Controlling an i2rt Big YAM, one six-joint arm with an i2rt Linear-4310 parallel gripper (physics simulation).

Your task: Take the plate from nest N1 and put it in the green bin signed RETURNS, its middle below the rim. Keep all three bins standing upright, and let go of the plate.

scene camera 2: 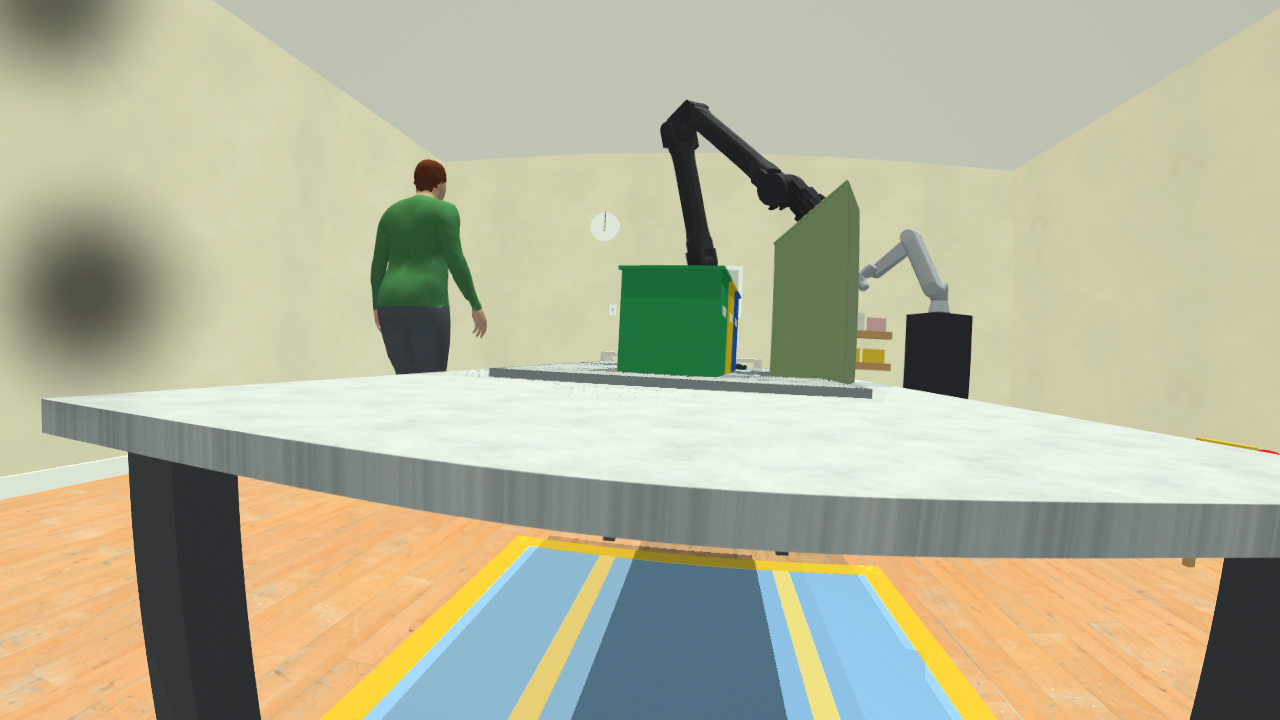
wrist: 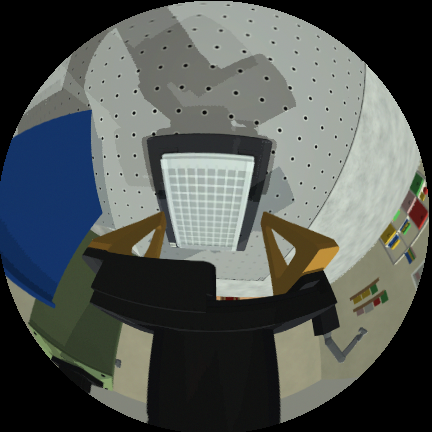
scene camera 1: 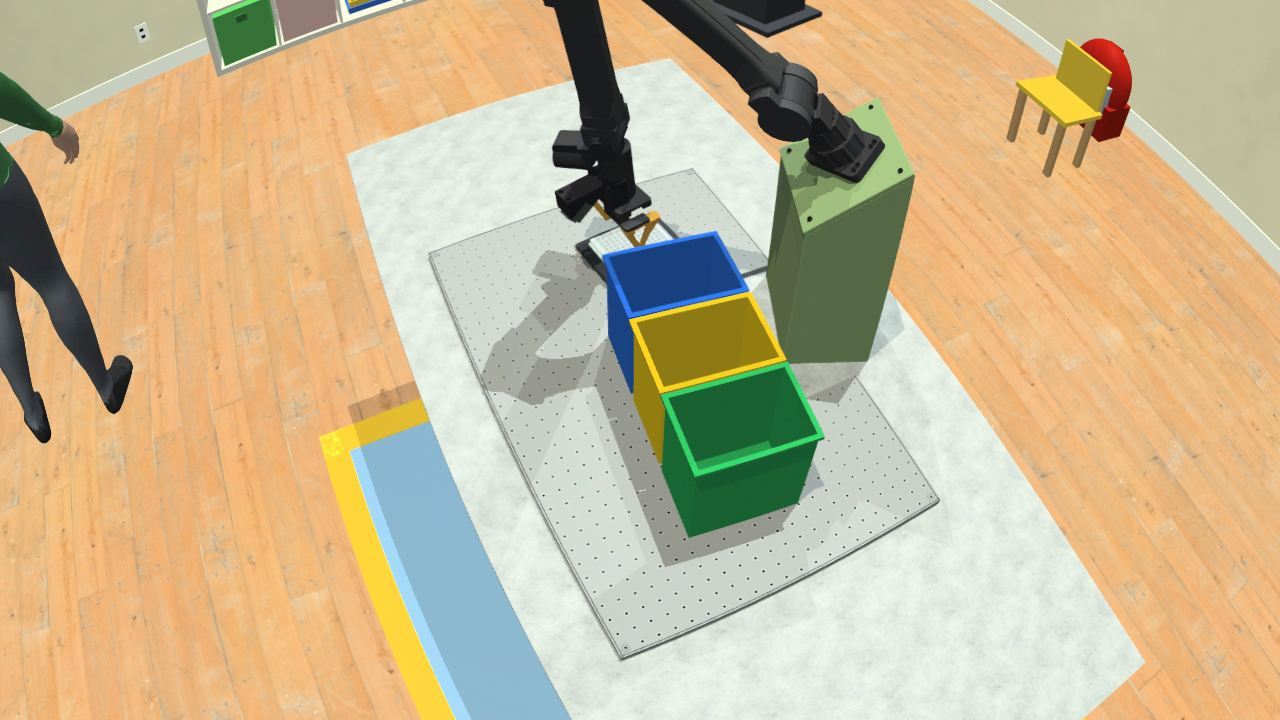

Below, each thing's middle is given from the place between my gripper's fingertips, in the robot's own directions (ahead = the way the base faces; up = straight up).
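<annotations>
There's the gridded plate (scene camera 1: pixel 615 240), and that's 20 mm below my hand, 10 mm behind it and 10 mm to the left of it. The dark nest (wrist: pixel 185 142) is 40 mm below my hand, 10 mm behind it and 10 mm to the left of it. I can see the blue bin (scene camera 1: pixel 649 279) too, 50 mm above my hand, 100 mm ahead of it and 220 mm to the left of it, and the yellow bin (scene camera 1: pixel 680 348) is 50 mm above my hand, 160 mm ahead of it and 340 mm to the left of it.
</annotations>
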